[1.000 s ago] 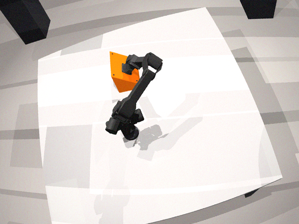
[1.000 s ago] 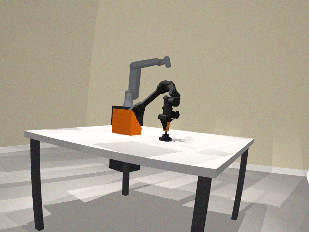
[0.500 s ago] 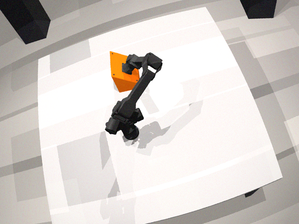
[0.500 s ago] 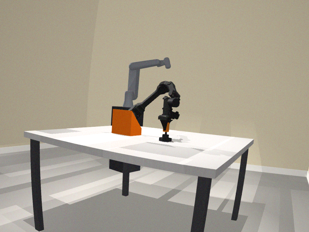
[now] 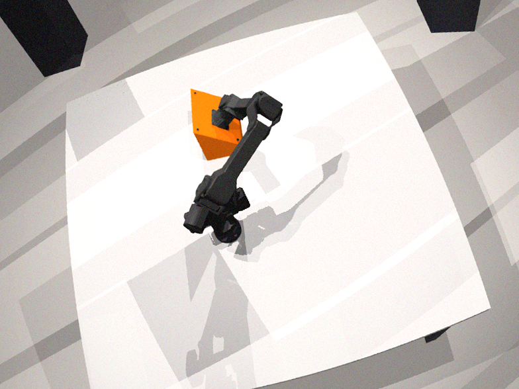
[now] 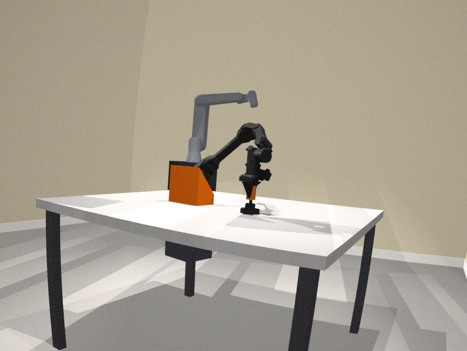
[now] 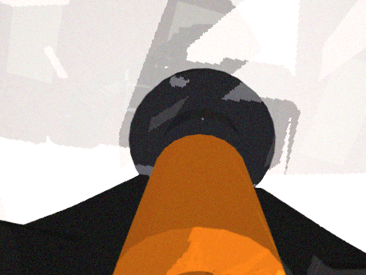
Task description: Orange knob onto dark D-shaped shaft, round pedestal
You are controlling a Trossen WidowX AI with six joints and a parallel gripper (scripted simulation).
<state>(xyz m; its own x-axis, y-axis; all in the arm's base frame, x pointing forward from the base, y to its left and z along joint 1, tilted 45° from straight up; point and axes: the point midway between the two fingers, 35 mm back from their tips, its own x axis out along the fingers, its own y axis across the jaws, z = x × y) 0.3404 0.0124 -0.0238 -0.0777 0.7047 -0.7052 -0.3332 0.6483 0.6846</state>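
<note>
Now: the orange knob 2 cm above my gripper tip. The rest, counted from my gripper tip: dark round pedestal (4 cm below).
</note>
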